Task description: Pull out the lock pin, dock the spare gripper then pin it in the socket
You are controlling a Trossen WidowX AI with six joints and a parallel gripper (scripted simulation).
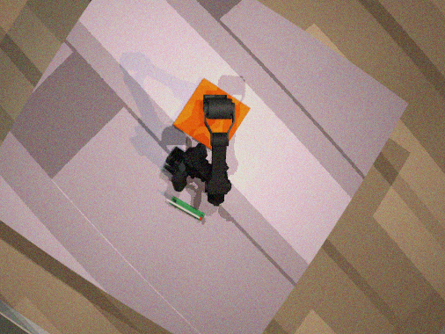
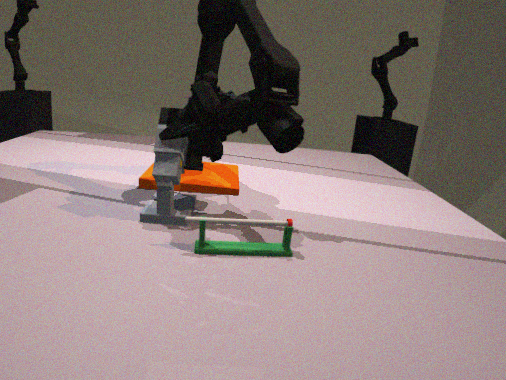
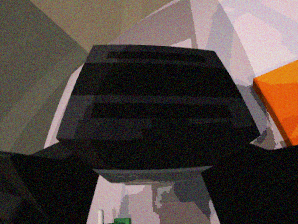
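Now: the spare gripper 20 mm to the left of my gripper tip. From my gripper tip the other things lie so: green rack: 140 mm to the left, 130 mm ahead, 90 mm below; then grey mount: 70 mm below, 20 mm to the left, 20 mm ahead.
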